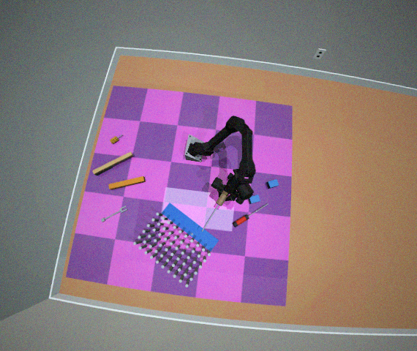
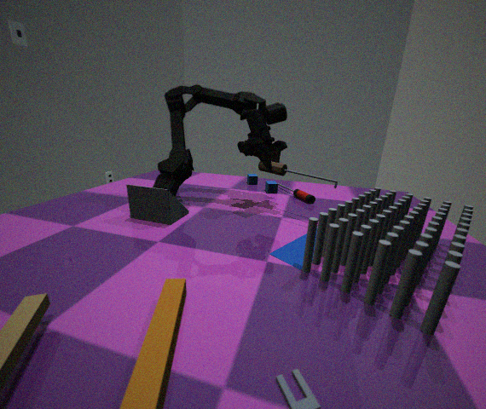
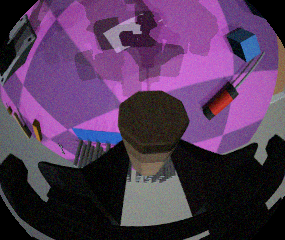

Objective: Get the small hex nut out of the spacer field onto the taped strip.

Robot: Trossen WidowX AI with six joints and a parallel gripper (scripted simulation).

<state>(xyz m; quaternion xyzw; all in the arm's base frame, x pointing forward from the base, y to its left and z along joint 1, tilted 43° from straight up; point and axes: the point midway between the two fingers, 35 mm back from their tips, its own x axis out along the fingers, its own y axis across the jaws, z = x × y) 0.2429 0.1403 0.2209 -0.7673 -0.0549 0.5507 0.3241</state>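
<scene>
The hook tool lies 100 mm ahead of my gripper tip and 30 mm to the right of it. Also, from my gripper tip: small wrench 250 mm ahead, 600 mm to the right, 120 mm below; then orange bar 50 mm ahead, 590 mm to the right, 110 mm below; then blue taped strip 200 mm ahead, 140 mm to the right, 130 mm below.
</scene>
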